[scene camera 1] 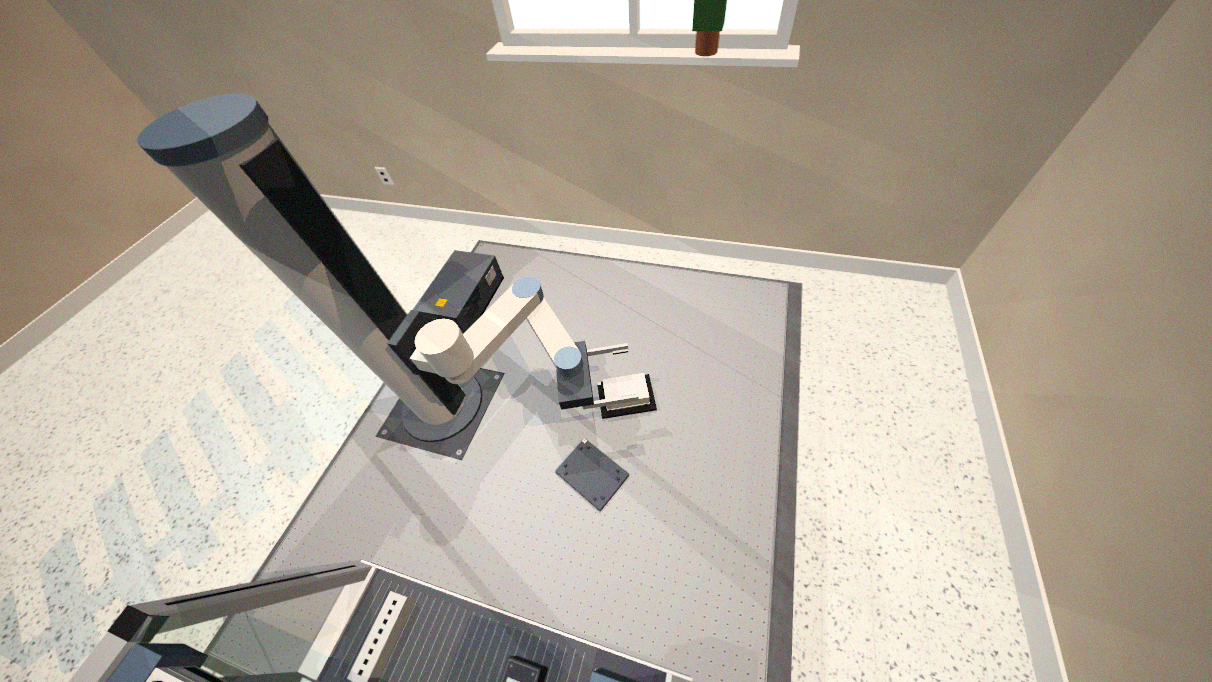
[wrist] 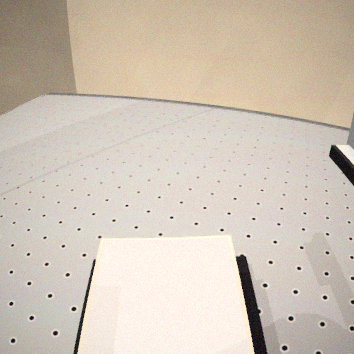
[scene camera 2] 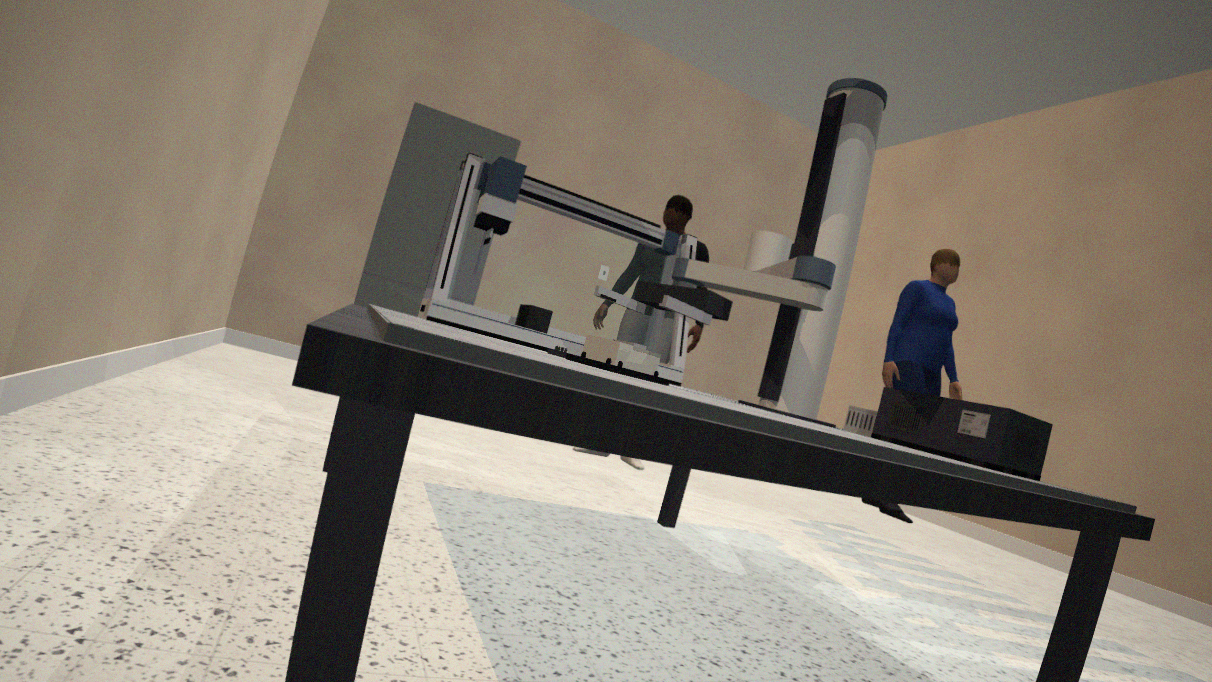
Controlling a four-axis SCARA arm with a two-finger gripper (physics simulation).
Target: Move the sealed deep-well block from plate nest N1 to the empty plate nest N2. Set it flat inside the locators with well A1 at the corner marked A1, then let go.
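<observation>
Visible: the gripper and a sealed deep-well block. Scene camera 1 also shows the gripper.
</observation>
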